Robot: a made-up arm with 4 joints.
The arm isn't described. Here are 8 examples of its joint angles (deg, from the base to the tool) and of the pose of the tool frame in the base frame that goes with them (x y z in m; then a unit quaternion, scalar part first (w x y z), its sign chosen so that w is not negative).
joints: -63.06 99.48 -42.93 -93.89
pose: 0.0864 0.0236 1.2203 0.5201 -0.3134 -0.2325 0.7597
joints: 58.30 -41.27 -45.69 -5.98
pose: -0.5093 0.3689 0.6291 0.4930 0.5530 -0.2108 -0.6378
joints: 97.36 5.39 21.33 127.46
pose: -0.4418 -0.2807 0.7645 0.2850 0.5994 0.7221 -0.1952
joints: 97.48 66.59 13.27 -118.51
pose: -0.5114 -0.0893 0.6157 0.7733 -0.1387 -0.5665 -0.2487
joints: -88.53 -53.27 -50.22 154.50
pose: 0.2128 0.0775 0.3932 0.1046 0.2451 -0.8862 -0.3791
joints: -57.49 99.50 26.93 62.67
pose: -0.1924 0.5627 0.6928 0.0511 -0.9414 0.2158 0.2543
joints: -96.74 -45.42 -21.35 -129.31
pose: 0.1733 -0.0526 0.4093 0.4544 0.5287 -0.7124 0.0805
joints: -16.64 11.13 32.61 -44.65
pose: -0.0895 -0.3680 1.0078 0.7793 -0.1139 -0.4551 0.4155
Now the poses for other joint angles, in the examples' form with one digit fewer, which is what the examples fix.
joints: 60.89 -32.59 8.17 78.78
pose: -0.565 -0.167 0.848 0.702 0.511 0.339 -0.363
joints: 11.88 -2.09 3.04 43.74
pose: -0.202 -0.333 1.081 0.931 0.058 0.350 -0.080
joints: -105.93 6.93 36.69 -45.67
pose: 0.272 0.140 1.146 0.222 0.063 -0.360 0.904
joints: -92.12 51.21 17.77 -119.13
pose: 0.332 0.317 0.905 0.098 0.387 -0.287 0.871
